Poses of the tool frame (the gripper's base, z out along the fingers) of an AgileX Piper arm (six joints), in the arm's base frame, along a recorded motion.
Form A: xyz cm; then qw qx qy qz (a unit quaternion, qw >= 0).
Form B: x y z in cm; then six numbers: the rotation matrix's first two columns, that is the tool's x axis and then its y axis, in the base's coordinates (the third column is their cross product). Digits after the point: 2 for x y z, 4 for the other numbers.
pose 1, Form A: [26.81 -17.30 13.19 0.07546 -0.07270 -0.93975 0.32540]
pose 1, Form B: [26.81 -17.30 13.19 -0.9780 0.1857 0.0945 0.0875 0.7777 -0.6226]
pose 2, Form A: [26.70 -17.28 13.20 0.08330 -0.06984 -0.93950 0.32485]
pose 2, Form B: [26.70 -17.28 13.20 -0.9764 0.1853 0.1111 0.0771 0.7792 -0.6220]
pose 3, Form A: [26.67 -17.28 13.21 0.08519 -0.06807 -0.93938 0.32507]
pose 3, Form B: [26.67 -17.28 13.21 -0.9762 0.1833 0.1158 0.0725 0.7794 -0.6223]
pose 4, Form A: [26.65 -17.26 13.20 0.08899 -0.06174 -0.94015 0.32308]
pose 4, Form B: [26.65 -17.26 13.20 -0.9765 0.1736 0.1274 0.0586 0.7836 -0.6185]
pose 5, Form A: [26.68 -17.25 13.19 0.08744 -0.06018 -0.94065 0.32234]
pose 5, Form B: [26.68 -17.25 13.19 -0.9775 0.1696 0.1257 0.0568 0.7849 -0.6169]
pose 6, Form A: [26.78 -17.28 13.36 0.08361 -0.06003 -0.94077 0.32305]
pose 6, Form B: [26.78 -17.28 13.36 -0.9788 0.1670 0.1185 0.0589 0.7841 -0.6179]
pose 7, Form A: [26.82 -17.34 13.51 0.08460 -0.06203 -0.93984 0.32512]
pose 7, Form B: [26.82 -17.34 13.51 -0.9780 0.1716 0.1187 0.0616 0.7809 -0.6216]
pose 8, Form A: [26.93 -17.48 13.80 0.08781 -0.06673 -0.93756 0.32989]
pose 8, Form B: [26.93 -17.48 13.80 -0.9757 0.1831 0.1206 0.0672 0.7734 -0.6303]
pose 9, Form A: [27.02 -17.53 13.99 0.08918 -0.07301 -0.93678 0.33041]
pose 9, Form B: [27.02 -17.53 13.99 -0.9734 0.1957 0.1188 0.0779 0.7710 -0.6321]
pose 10, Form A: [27.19 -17.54 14.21 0.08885 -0.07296 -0.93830 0.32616]
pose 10, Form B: [27.19 -17.54 14.21 -0.9736 0.1949 0.1191 0.0790 0.7766 -0.6250]
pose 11, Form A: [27.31 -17.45 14.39 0.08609 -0.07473 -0.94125 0.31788]
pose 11, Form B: [27.31 -17.45 14.39 -0.9740 0.1954 0.1146 0.0859 0.7867 -0.6113]
